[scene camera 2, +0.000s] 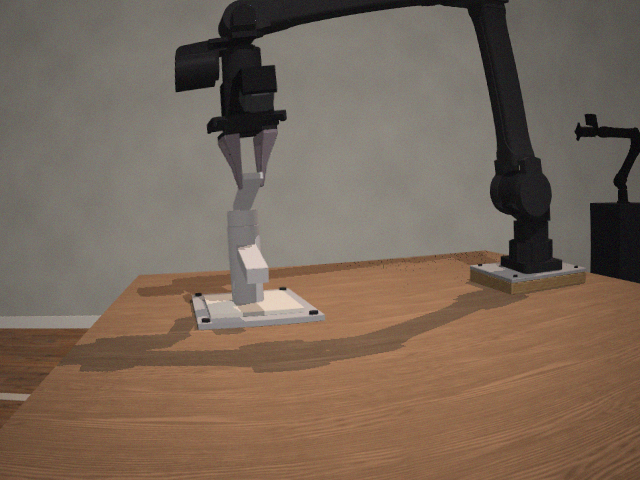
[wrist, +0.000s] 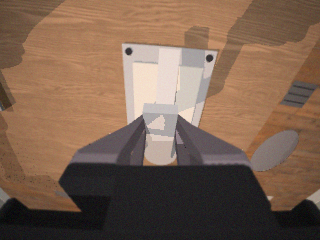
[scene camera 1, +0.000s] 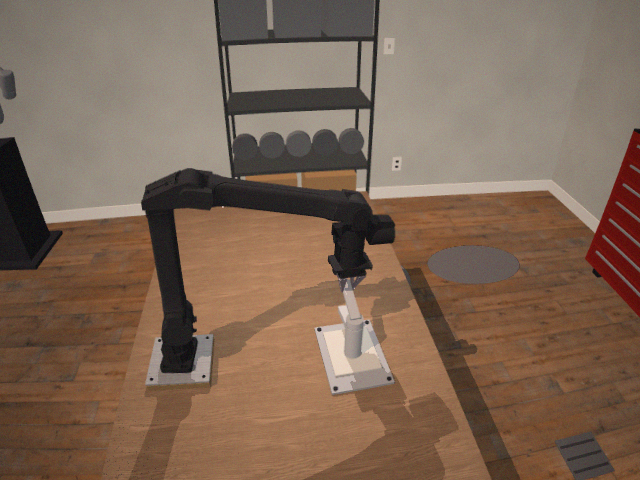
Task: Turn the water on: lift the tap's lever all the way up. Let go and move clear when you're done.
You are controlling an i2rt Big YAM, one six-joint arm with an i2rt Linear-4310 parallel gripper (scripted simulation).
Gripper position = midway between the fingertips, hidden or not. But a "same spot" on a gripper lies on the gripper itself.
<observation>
my gripper: scene camera 2; wrist; scene camera 1 346, 290
same spot on my gripper: (scene camera 2: 265, 134) = (wrist: 112, 151)
</observation>
